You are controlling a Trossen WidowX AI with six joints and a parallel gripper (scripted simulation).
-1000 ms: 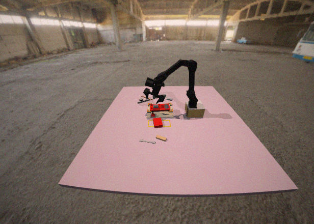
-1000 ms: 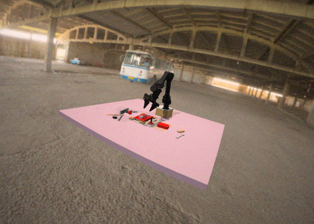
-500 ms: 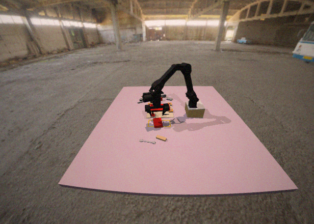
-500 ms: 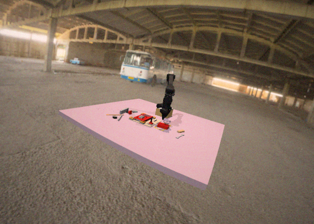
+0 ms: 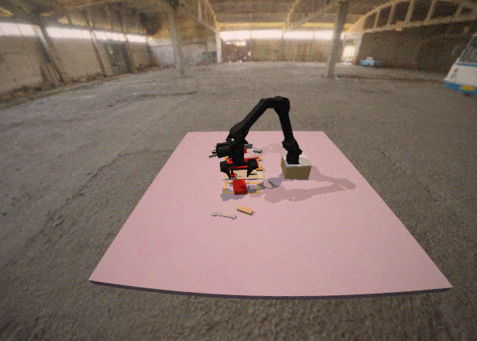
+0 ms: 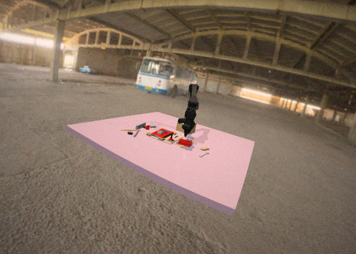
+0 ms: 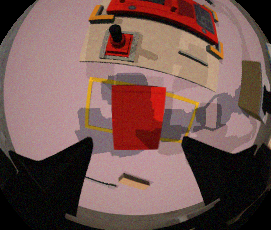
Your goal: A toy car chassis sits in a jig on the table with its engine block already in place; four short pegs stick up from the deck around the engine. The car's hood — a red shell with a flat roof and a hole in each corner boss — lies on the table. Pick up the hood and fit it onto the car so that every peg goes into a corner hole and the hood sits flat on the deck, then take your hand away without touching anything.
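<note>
My gripper tip is 6 cm above the red hood. The rest, counted from my gripper tip: grey wrench 5 cm ahead, 20 cm to the left, 7 cm below; wooden block 4 cm behind, 16 cm to the left, 7 cm below.
</note>
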